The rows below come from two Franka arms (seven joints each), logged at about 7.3 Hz.
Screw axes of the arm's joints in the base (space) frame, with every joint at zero. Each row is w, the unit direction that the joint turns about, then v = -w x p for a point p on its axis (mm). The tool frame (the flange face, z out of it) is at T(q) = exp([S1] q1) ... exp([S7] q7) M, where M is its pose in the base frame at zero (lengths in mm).
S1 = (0, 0, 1, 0, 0, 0)
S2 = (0, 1, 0, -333, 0, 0)
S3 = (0, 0, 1, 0, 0, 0)
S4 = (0, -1, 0, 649, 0, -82.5)
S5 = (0, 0, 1, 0, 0, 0)
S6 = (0, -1, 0, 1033, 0, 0)
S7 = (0, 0, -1, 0, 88, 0)
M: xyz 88 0 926 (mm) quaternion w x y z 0 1 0 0
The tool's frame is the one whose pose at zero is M.
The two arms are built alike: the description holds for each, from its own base.
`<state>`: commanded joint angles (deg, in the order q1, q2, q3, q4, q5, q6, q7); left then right.
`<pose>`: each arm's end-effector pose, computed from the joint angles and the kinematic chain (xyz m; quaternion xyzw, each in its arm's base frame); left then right.
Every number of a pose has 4 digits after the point. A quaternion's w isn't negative.
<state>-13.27 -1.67 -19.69 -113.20 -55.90 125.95 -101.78 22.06 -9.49 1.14 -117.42 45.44 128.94 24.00</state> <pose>0.4688 -0.3405 0.5184 0.5975 0.6822 -0.3324 0.2591 0.4911 0.2328 0.5581 -0.9062 0.1901 -0.0190 0.3773</pose>
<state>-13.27 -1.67 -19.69 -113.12 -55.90 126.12 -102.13 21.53 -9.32 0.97 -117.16 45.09 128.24 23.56</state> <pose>0.4692 -0.3405 0.5193 0.5950 0.6842 -0.3322 0.2598 0.4939 0.2278 0.5577 -0.9077 0.1885 -0.0189 0.3744</pose>
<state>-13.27 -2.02 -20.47 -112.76 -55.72 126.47 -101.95 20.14 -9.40 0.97 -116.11 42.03 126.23 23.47</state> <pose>0.4647 -0.3467 0.5259 0.6020 0.6776 -0.3289 0.2650 0.4977 0.2173 0.5638 -0.9169 0.1787 -0.0254 0.3560</pose>
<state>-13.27 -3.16 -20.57 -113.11 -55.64 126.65 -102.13 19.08 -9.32 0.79 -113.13 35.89 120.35 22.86</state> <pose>0.4601 -0.3459 0.5335 0.6036 0.6763 -0.3243 0.2704 0.4980 0.2103 0.5779 -0.9384 0.1403 -0.0239 0.3148</pose>
